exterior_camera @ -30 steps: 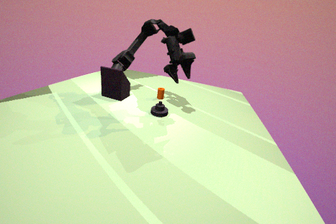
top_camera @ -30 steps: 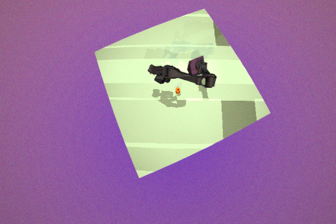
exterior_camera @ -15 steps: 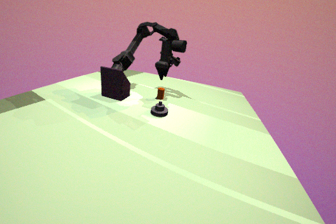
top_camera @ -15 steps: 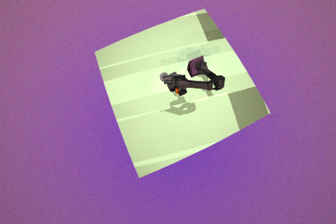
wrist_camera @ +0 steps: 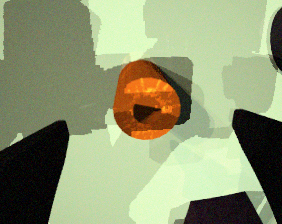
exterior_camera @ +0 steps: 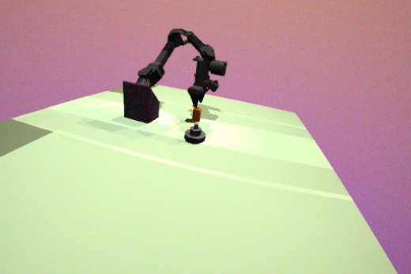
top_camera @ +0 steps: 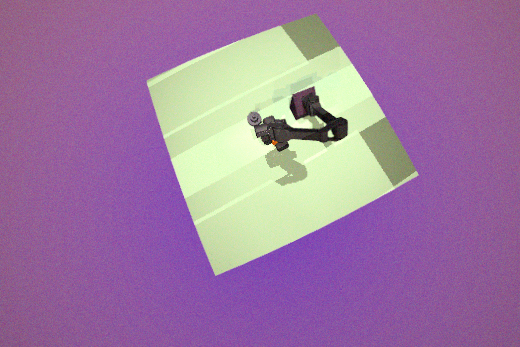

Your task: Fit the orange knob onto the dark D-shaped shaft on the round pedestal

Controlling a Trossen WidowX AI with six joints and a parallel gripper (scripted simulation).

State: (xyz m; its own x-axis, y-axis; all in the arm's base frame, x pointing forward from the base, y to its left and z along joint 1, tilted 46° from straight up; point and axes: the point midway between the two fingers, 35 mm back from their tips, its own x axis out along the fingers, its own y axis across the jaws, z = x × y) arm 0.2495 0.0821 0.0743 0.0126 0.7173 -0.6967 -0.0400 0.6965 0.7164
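Right now the orange knob is 5 cm below my gripper tip. Also, from my gripper tip: dark round pedestal (5 cm ahead, 17 cm to the right, 5 cm below).
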